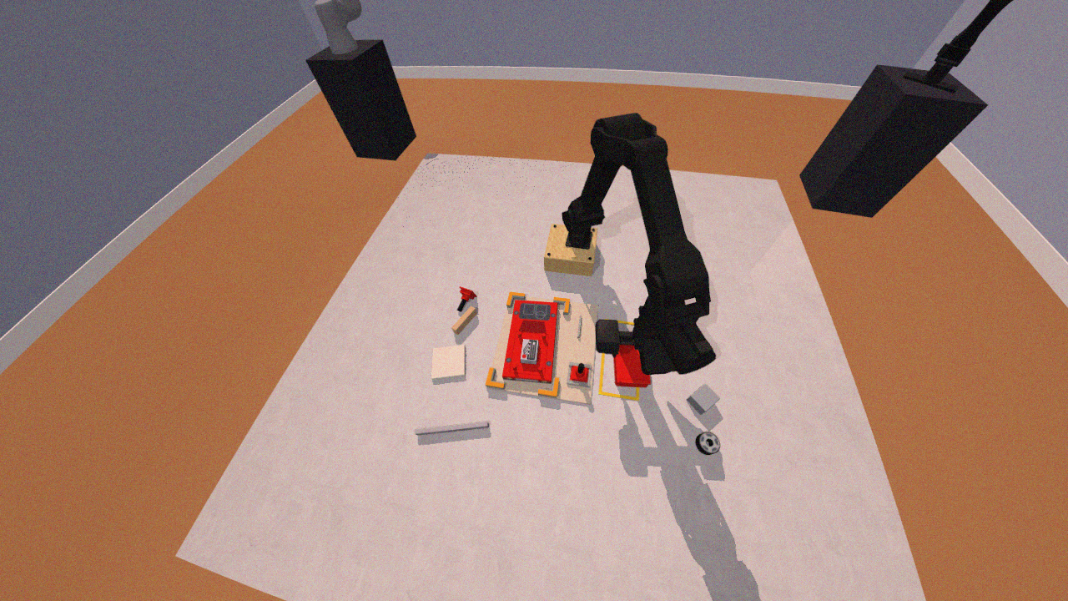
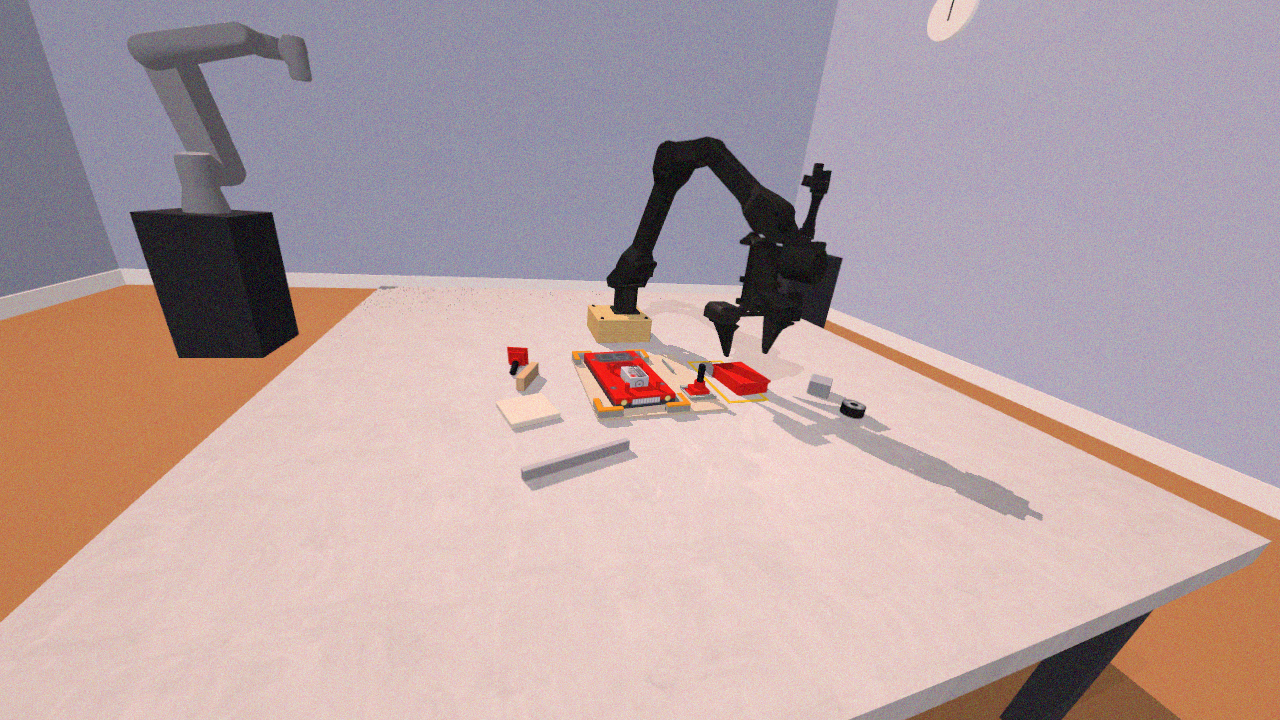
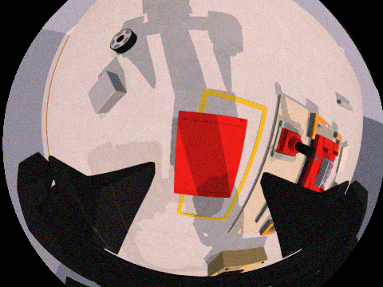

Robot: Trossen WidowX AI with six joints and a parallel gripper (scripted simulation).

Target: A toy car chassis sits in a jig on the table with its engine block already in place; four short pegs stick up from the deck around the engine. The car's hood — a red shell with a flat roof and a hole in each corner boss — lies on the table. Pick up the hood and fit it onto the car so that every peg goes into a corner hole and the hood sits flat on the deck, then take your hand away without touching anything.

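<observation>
The red hood is 5 cm below my gripper tip. From my gripper tip the other things lie so: grey block: 15 cm to the left, 5 cm below, 4 cm ahead; then black-and-white wheel: 16 cm to the left, 13 cm ahead, 5 cm below; then grey engine block: 22 cm to the right, 4 cm below, 2 cm ahead.
</observation>
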